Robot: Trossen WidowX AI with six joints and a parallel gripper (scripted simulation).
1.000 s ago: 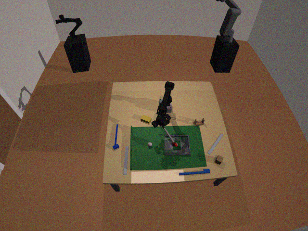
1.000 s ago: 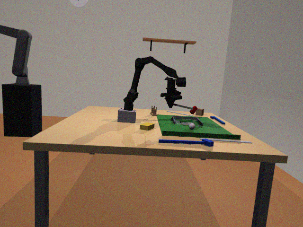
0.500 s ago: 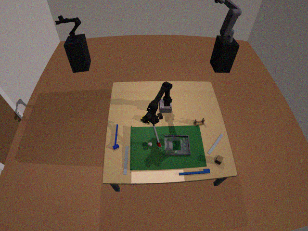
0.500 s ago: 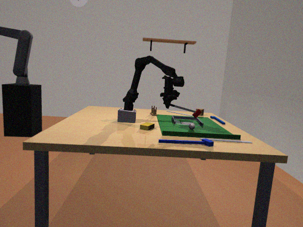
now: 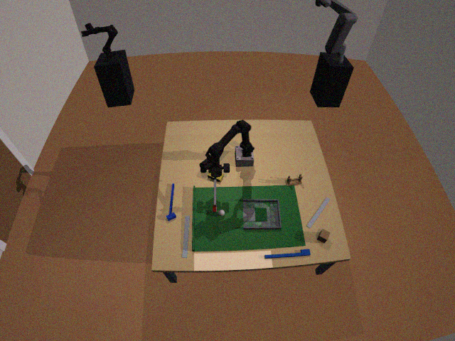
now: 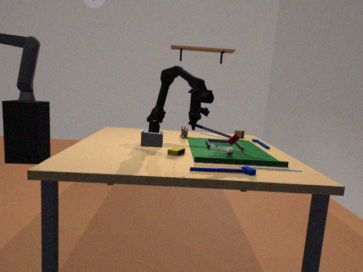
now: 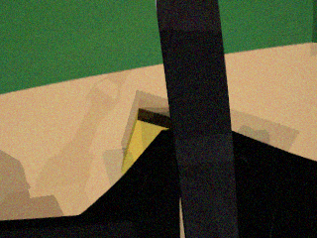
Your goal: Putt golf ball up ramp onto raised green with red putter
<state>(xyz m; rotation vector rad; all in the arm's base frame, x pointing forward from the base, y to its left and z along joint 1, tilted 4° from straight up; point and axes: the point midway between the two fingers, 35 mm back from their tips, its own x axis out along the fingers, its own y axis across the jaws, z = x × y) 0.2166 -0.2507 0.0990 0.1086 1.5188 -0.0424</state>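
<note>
The yellow block lies 9 cm behind my gripper tip, 1 cm to the left of it and 13 cm below it. Round my gripper tip: small wooden stand: 1 cm ahead, 57 cm to the left, 11 cm below; then white golf ball: 22 cm ahead, 2 cm to the left, 12 cm below; then brown cube: 48 cm ahead, 68 cm to the left, 11 cm below.
</note>
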